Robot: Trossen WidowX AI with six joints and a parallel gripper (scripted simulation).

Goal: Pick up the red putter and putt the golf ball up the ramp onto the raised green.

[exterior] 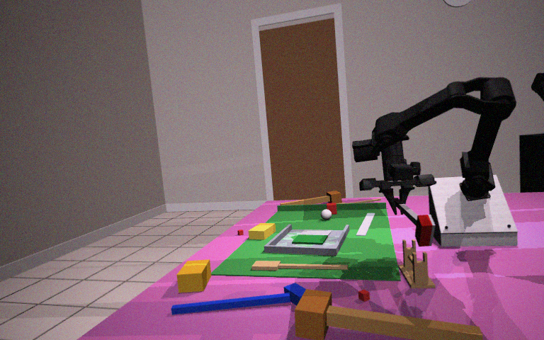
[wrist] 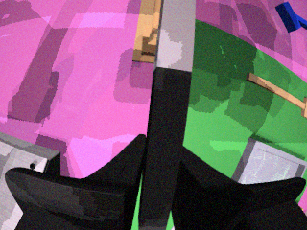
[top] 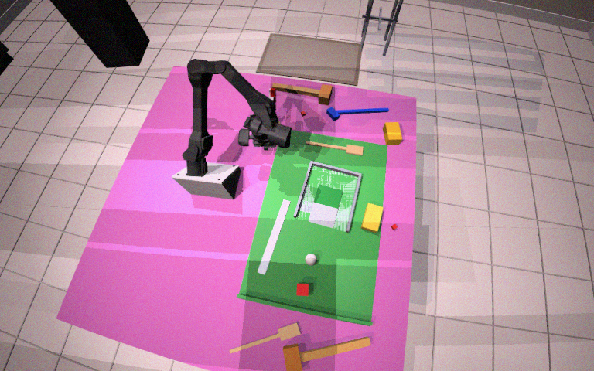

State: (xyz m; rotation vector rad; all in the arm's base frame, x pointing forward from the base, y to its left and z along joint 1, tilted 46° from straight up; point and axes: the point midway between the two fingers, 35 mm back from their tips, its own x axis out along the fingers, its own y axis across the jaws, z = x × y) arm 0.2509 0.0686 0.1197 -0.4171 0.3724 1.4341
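Right now my gripper tip is 34 cm to the left of the white bar, 11 cm above it and 4 cm short of it. The rest, counted from my gripper tip: green mat: 25 cm to the right, 22 cm ahead, 11 cm below; red putter: 11 cm to the left, 3 cm above; blue mallet: 38 cm ahead, 25 cm to the left, 10 cm below.
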